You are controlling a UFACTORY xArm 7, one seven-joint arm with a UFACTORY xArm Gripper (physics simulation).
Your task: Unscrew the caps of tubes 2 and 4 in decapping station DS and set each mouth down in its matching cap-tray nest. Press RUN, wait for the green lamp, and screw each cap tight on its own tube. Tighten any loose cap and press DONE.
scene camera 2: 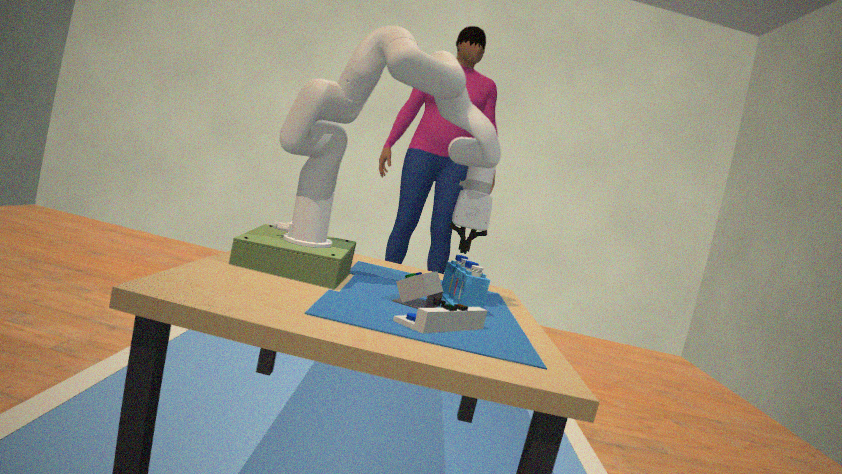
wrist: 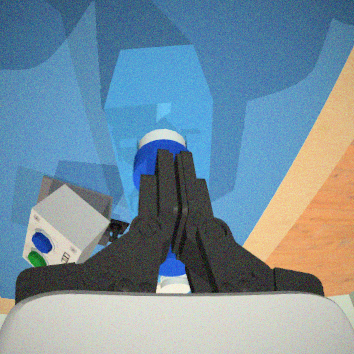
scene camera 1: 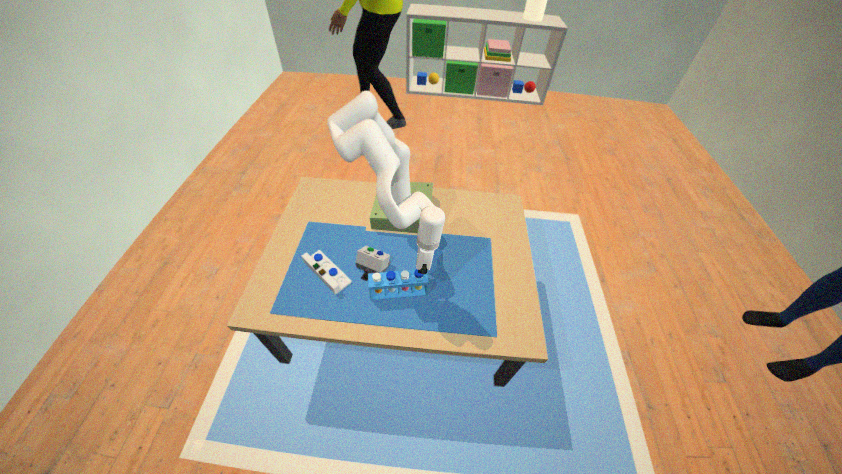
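Seen in the pictures: gripper, fingertip midpoint: (scene camera 2: 463,253) (wrist: 169,172) (scene camera 1: 422,271); arm's base, origin of the base link: (scene camera 2: 307,241).
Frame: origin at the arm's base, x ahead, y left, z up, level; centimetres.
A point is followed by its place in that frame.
Observation:
My gripper (scene camera 1: 423,271) {x 42.0, y 8.1, z 5.1 cm} (scene camera 2: 464,250) {x 42.0, y 8.1, z 5.1 cm} (wrist: 169,172) {x 42.0, y 8.1, z 5.1 cm} is shut and empty, its tips just above the blue-topped tube (scene camera 1: 418,273) {x 42.3, y 6.7, z 4.4 cm} (wrist: 144,164) {x 40.8, y 8.0, z 4.4 cm} at the right end of the blue rack (scene camera 1: 398,283) {x 44.9, y -0.7, z 1.8 cm} (scene camera 2: 480,292) {x 44.7, y -11.7, z -1.7 cm} (wrist: 160,75) {x 41.7, y 10.1, z -1.9 cm}. A white ring shows beside that blue top in the wrist view. The rack's other tops are white (scene camera 1: 377,277) {x 43.8, y -8.3, z 4.1 cm}, blue (scene camera 1: 390,274) {x 42.7, y -3.6, z 4.4 cm} and whitish (scene camera 1: 404,274) {x 42.6, y 1.5, z 4.2 cm}. The white cap tray (scene camera 1: 339,286) {x 40.9, y -24.1, z -6.5 cm} (scene camera 2: 450,320) {x 34.2, y -35.0, z -5.3 cm} holds two round blue pieces (scene camera 1: 318,257) {x 27.2, y -34.4, z -5.7 cm} (scene camera 1: 332,272) {x 34.8, y -27.5, z -5.8 cm}. A grey control box (scene camera 1: 372,259) {x 32.3, y -11.1, z -0.4 cm} (scene camera 2: 419,287) {x 28.7, y -17.3, z -2.7 cm} (wrist: 72,212) {x 32.2, y -6.2, z -3.7 cm} has a green and a blue button. I cannot tell cap tightness or lamp state.
A small black object (scene camera 1: 364,276) {x 35.5, y -14.8, z -7.6 cm} (wrist: 117,230) {x 36.1, y -14.2, z -7.0 cm} lies between the box and the rack. The blue mat (scene camera 1: 465,259) {x 27.2, y 27.7, z -7.8 cm} (scene camera 2: 365,303) {x 16.8, y -23.6, z -7.7 cm} lies on the wooden table (scene camera 1: 518,264) {x 29.9, y 50.6, z -8.1 cm} (scene camera 2: 194,294) {x -15.7, y -46.4, z -8.1 cm}. The arm's green base (scene camera 1: 382,223) {x 10.1, y -8.3, z -3.4 cm} (scene camera 2: 288,259) {x -2.9, y -12.4, z -3.5 cm} stands at the back. People stand beyond the table.

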